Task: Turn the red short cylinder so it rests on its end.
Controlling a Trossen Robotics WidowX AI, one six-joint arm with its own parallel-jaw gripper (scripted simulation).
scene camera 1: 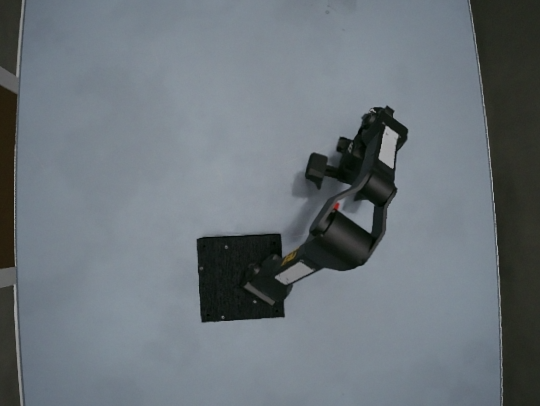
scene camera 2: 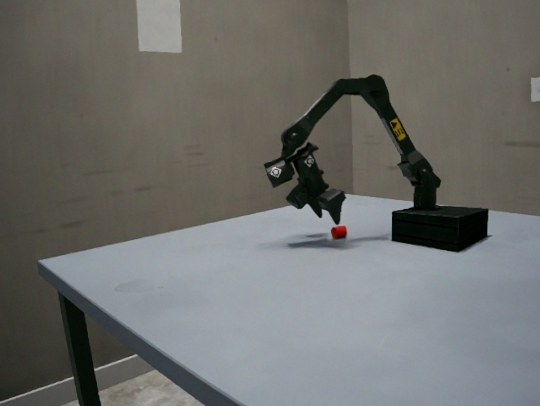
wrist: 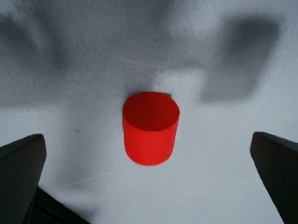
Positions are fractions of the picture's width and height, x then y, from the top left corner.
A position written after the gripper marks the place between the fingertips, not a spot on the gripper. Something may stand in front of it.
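The gripper (scene camera 2: 0.61, 0.54) (scene camera 1: 0.62, 0.48) (wrist: 0.51, 0.65) is visible, and so is a red short cylinder (wrist: 0.51, 0.53).
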